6 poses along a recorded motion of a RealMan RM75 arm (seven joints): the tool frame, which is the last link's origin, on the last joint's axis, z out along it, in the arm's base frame.
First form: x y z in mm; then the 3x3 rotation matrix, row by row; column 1 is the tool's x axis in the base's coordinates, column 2 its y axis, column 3 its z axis. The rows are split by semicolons.
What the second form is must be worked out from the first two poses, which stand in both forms.
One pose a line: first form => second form
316 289 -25; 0.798 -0.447 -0.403; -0.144 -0.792 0.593; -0.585 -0.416 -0.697 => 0.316 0.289 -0.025; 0.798 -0.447 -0.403; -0.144 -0.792 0.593; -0.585 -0.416 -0.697
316 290 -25; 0.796 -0.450 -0.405; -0.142 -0.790 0.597; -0.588 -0.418 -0.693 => 0.316 0.290 -0.025; 0.796 -0.450 -0.405; -0.142 -0.790 0.597; -0.588 -0.418 -0.693
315 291 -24; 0.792 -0.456 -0.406; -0.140 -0.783 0.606; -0.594 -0.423 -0.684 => 0.315 0.291 -0.024; 0.792 -0.456 -0.406; -0.140 -0.783 0.606; -0.594 -0.423 -0.684
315 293 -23; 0.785 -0.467 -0.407; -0.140 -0.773 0.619; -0.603 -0.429 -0.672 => 0.315 0.293 -0.023; 0.785 -0.467 -0.407; -0.140 -0.773 0.619; -0.603 -0.429 -0.672
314 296 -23; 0.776 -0.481 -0.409; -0.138 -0.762 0.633; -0.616 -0.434 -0.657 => 0.314 0.296 -0.023; 0.776 -0.481 -0.409; -0.138 -0.762 0.633; -0.616 -0.434 -0.657
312 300 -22; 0.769 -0.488 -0.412; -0.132 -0.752 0.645; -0.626 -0.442 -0.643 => 0.312 0.300 -0.022; 0.769 -0.488 -0.412; -0.132 -0.752 0.645; -0.626 -0.442 -0.643
